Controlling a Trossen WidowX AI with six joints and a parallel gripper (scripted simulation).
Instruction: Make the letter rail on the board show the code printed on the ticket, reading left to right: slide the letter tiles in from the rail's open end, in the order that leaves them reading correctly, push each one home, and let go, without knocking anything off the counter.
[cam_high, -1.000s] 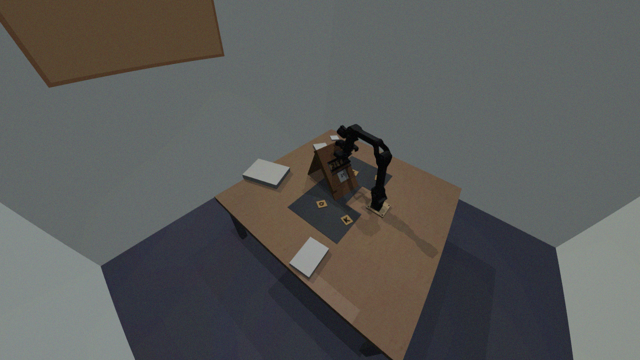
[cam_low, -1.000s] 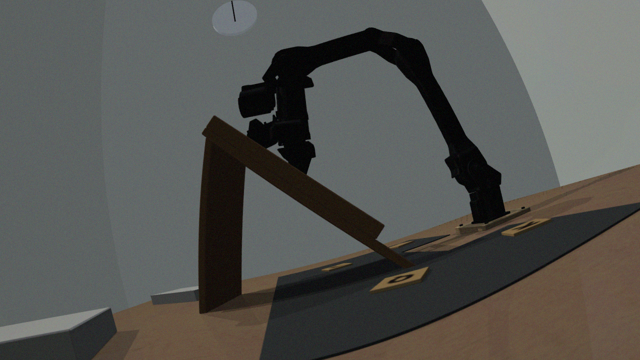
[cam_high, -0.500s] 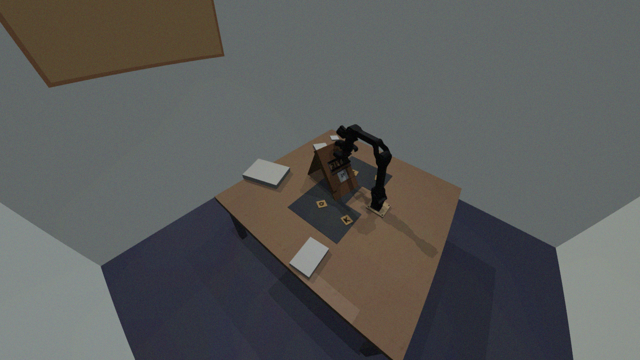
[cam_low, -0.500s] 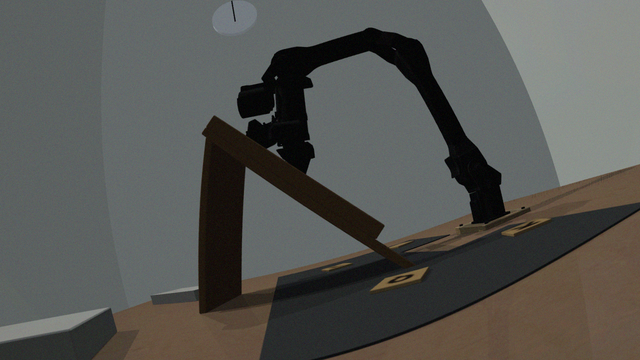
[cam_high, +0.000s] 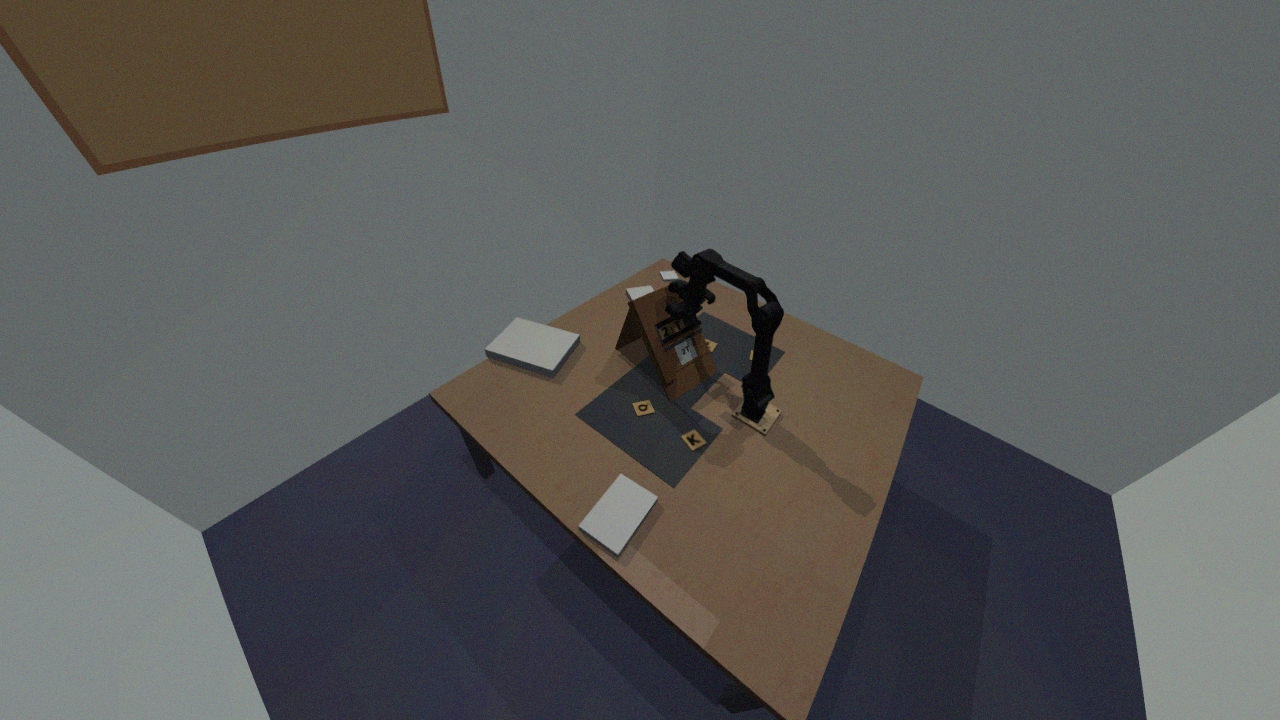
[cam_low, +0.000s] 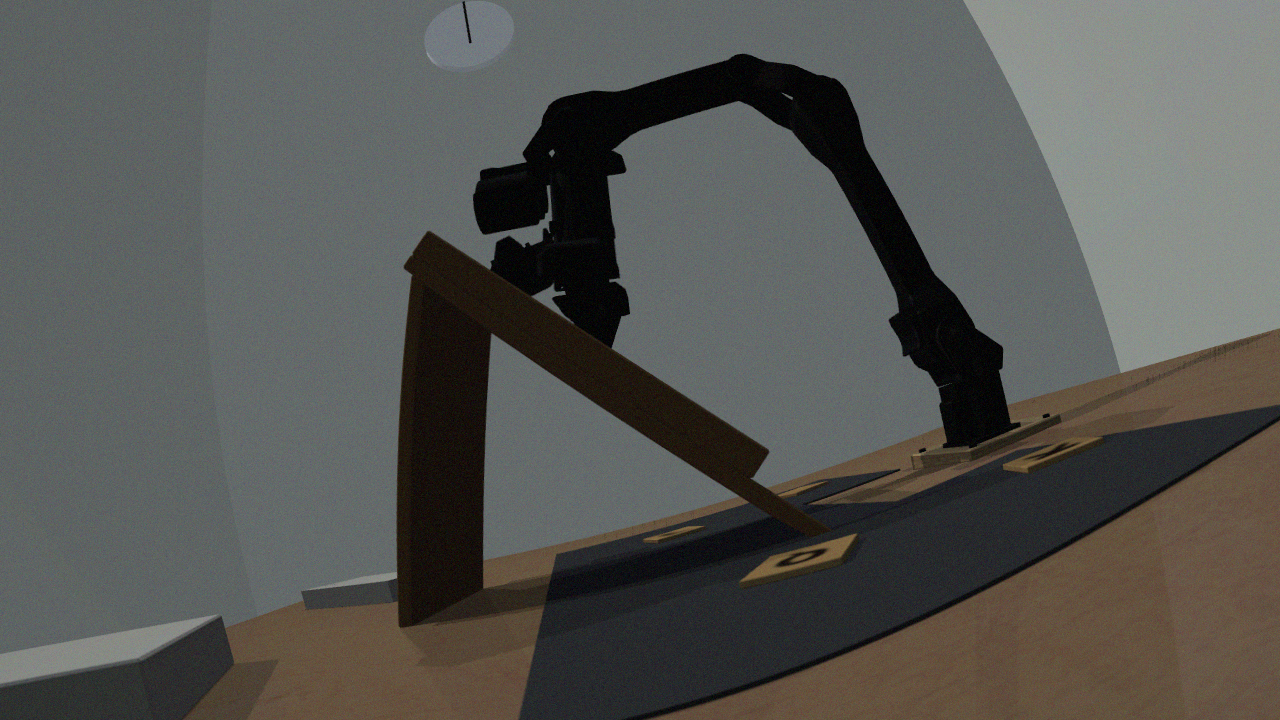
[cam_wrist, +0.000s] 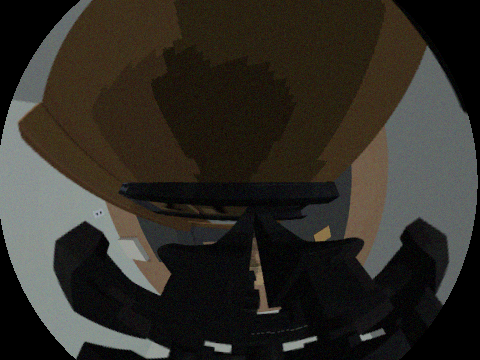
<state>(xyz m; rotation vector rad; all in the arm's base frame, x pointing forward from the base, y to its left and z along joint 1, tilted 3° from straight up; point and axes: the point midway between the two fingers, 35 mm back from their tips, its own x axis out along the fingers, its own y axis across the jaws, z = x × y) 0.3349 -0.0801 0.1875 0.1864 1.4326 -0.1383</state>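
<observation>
Now: the tile marked T 30 mm to the left of my gripper tip and 10 mm ahead of it. Also, from my gripper tip: tile marked 2: 90 mm to the left, 20 mm ahead; then white ticket: 70 mm below, 50 mm to the left, 50 mm behind; then dark mat: 170 mm below, 130 mm behind, 60 mm to the left.
</observation>
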